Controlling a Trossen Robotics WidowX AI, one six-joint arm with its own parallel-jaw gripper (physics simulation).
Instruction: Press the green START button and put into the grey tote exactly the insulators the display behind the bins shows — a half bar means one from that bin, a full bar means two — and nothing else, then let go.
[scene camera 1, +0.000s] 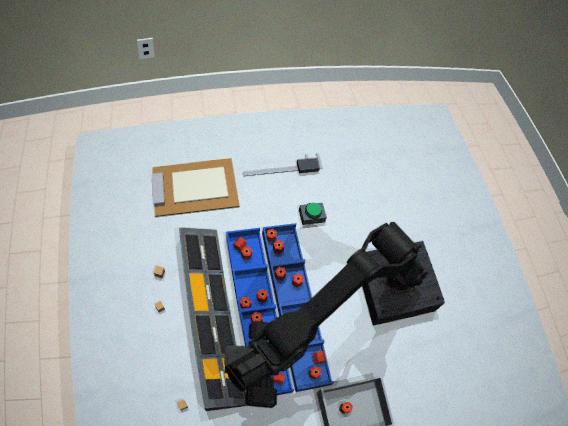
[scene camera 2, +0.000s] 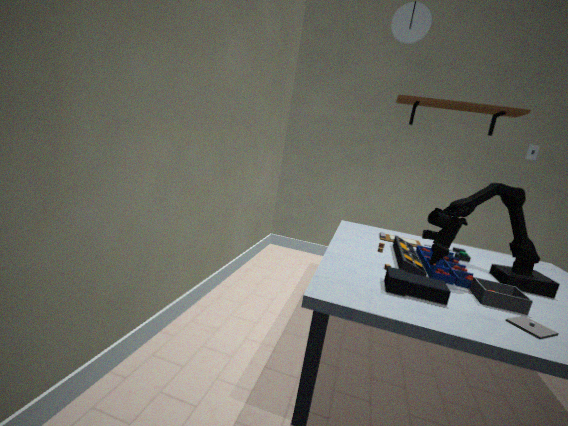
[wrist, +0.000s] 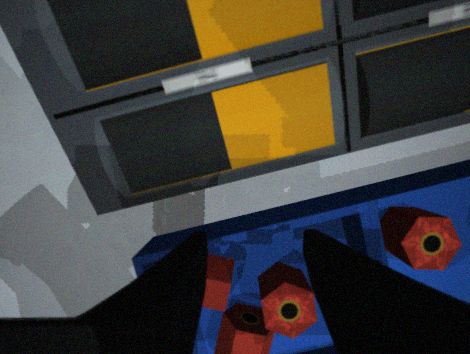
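Observation:
My gripper (scene camera 1: 251, 372), also in the wrist view (wrist: 255, 241). Display panel (wrist: 71, 115). Grey tote (scene camera 1: 369, 394).

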